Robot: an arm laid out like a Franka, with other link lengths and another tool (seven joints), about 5 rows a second.
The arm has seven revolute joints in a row. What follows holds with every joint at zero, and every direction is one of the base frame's.
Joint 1 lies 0.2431 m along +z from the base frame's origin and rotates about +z.
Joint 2 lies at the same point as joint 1 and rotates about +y.
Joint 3 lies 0.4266 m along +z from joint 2 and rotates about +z.
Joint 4 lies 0.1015 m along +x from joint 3 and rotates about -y.
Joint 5 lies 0.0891 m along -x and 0.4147 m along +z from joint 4 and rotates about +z.
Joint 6 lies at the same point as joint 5 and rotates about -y.
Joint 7 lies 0.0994 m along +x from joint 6 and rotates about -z.
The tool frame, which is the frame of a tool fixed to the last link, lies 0.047 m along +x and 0.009 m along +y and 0.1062 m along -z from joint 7; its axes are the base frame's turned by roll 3.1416, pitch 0.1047 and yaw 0.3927 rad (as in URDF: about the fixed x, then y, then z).
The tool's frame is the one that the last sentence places.
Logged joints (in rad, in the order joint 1, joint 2, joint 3, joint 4, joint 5, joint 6, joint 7), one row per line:
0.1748 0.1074 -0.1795 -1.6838 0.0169 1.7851 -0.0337
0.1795 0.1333 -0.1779 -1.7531 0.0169 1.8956 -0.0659
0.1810 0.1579 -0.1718 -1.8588 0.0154 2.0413 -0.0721
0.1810 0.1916 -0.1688 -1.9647 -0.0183 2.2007 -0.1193
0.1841 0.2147 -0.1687 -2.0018 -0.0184 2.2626 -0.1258
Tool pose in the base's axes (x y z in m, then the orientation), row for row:
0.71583 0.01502 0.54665 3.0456 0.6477 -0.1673
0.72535 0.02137 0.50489 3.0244 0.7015 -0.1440
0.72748 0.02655 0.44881 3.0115 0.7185 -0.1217
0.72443 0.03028 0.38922 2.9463 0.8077 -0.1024
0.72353 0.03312 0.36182 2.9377 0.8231 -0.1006
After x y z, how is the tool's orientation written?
As a rotation vector, in radians.
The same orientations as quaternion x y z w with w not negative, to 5 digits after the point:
0.97665 0.20770 -0.05365 0.01170
0.97296 0.22567 -0.04633 0.01678
0.97172 0.23184 -0.03927 0.02159
0.96301 0.26400 -0.03347 0.04242
0.96144 0.26938 -0.03292 0.04454

